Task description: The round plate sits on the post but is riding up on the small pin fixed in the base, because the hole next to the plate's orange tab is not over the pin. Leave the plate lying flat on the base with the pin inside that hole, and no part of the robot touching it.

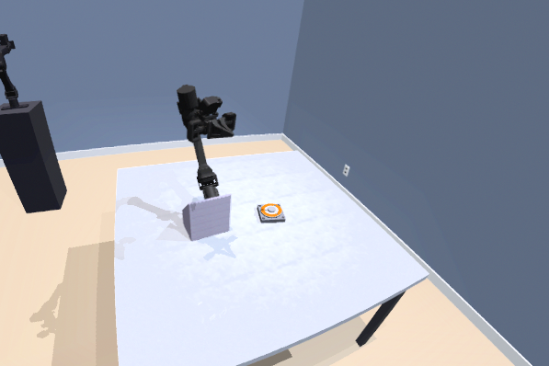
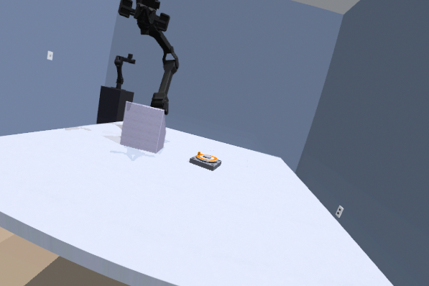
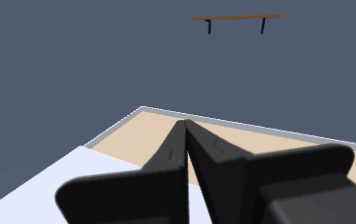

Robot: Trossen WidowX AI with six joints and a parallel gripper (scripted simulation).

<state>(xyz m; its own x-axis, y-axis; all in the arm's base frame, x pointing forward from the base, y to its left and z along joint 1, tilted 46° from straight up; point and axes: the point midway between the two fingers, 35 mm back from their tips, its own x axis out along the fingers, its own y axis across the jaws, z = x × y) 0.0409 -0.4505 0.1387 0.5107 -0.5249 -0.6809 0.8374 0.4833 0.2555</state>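
The base lies 31 cm ahead of my gripper tip, 25 cm to the left of it and 54 cm below it.
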